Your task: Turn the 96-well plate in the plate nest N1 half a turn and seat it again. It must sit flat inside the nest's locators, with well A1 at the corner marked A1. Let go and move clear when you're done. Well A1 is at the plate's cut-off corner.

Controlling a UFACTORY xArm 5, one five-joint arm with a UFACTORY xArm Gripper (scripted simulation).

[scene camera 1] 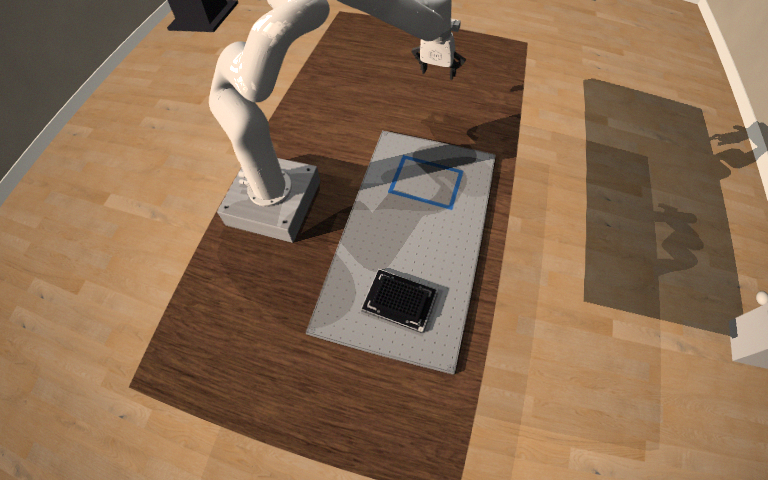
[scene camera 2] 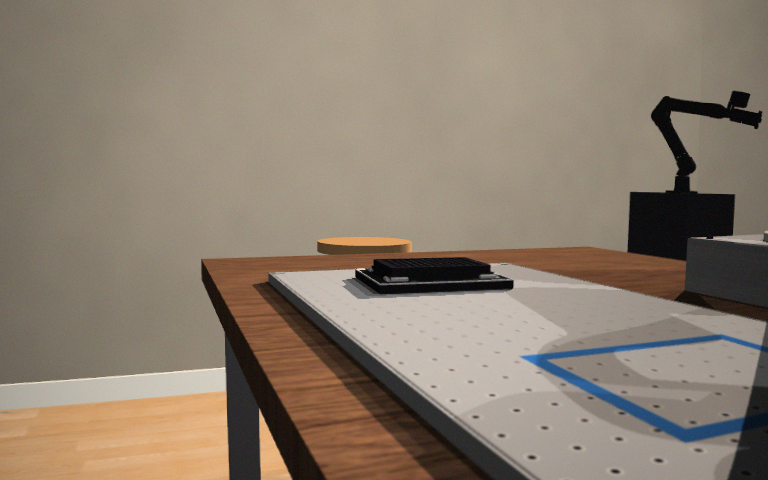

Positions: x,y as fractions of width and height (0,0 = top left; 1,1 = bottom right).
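Note:
I can see a black 96-well plate, and it's visible in scene camera 2 (scene camera 2: 0.59,0.56) as well as in scene camera 1 (scene camera 1: 0.51,0.61). There's also a black plate nest N1 (scene camera 2: 0.60,0.59).

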